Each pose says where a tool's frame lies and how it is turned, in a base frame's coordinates. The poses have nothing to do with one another.
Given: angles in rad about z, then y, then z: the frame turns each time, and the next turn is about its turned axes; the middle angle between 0 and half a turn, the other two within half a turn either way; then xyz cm.
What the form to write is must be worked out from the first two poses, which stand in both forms.
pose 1, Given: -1.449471 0.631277 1.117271 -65.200 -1.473 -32.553
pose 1, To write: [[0.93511 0.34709 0.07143 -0.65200], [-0.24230 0.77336 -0.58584 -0.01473], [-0.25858 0.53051 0.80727 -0.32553], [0 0 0 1]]
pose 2, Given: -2.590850 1.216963 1.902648 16.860 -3.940 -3.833
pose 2, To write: [[0.59096 0.10866 -0.79935 0.16860], [-0.74657 0.44906 -0.49090 -0.03940], [0.30561 0.88687 0.34650 -0.03833], [0 0 0 1]]
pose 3, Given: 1.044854 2.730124 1.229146 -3.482 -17.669 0.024
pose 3, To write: [[-0.96903 0.14377 0.20079 -0.03482], [0.20744 0.91505 0.34590 -0.17669], [-0.13400 0.37684 -0.91653 0.00024], [0 0 0 1]]
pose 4, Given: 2.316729 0.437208 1.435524 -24.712 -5.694 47.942
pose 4, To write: [[-0.81066 0.51016 -0.28735 -0.24712], [-0.58273 -0.75082 0.31098 -0.05694], [-0.05710 0.41954 0.90594 0.47942], [0 0 0 1]]
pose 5, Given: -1.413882 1.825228 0.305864 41.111 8.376 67.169
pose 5, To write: [[0.25991 0.95372 0.15124 0.41111], [0.28412 0.07416 -0.95592 0.08376], [-0.92289 0.29142 -0.25170 0.67169], [0 0 0 1]]
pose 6, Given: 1.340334 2.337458 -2.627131 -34.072 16.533 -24.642
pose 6, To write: [[0.61701 0.76956 0.16452 -0.34072], [0.47557 -0.53120 0.70119 0.16533], [0.62700 -0.35440 -0.69373 -0.24642], [0 0 0 1]]
